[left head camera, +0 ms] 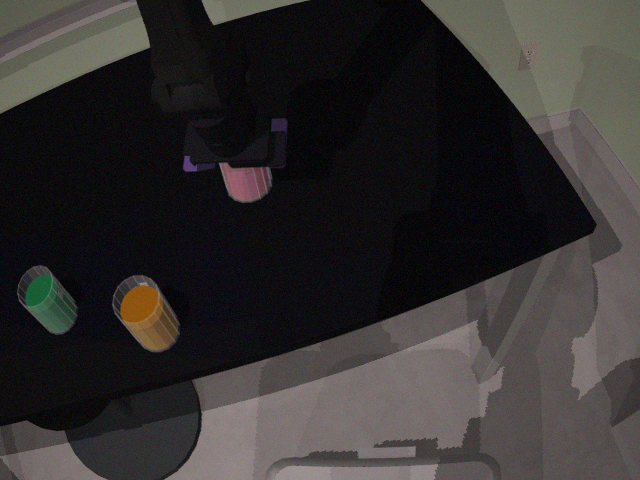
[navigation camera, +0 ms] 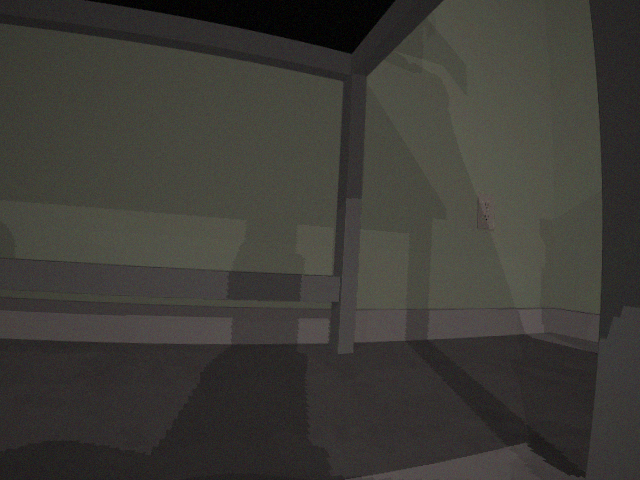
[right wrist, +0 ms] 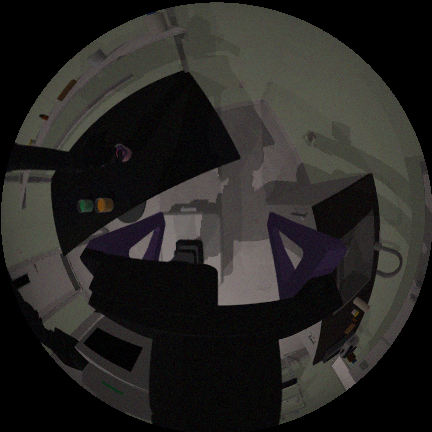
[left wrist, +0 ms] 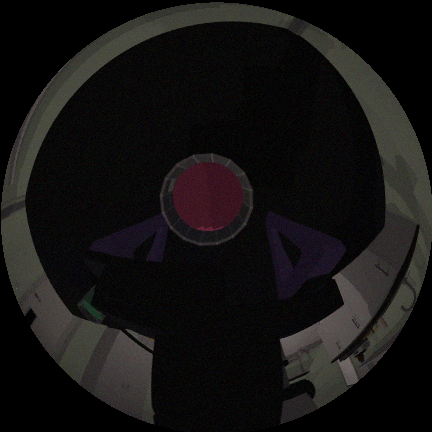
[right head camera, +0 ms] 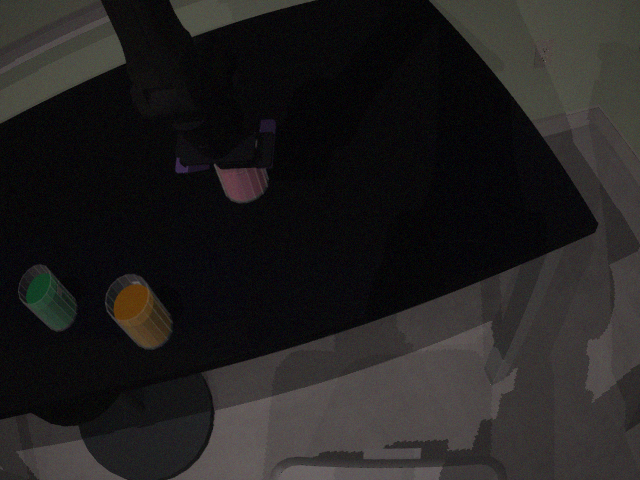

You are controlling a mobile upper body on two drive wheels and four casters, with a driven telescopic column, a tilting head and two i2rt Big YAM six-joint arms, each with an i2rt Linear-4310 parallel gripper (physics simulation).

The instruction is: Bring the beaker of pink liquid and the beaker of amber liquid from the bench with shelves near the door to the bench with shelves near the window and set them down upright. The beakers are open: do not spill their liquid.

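The beaker of pink liquid [left head camera: 247, 183] [right head camera: 242, 184] [left wrist: 207, 195] stands upright on the black bench [left head camera: 336, 248] [right head camera: 336, 248] [right wrist: 165, 125], its upper part hidden by my left gripper in both head views. My left gripper [left head camera: 235, 144] [left wrist: 216, 217] is open and empty over this beaker; in the left wrist view the beaker's rim shows between and just beyond the fingertips. The beaker of amber liquid [left head camera: 149, 320] [right head camera: 139, 315] [right wrist: 104, 205] stands upright near the bench's front edge. My right gripper [right wrist: 215, 217] is open and empty, away from the beakers.
A green beaker [left head camera: 51, 304] [right head camera: 51, 302] [left wrist: 92, 309] [right wrist: 85, 205] stands left of the amber one. A round dark stool [left head camera: 149, 439] [right head camera: 160, 439] is partly under the bench's front edge. A bench leg [navigation camera: 351, 206] shows in the navigation view. A sink bench [right wrist: 345, 205] stands at the right.
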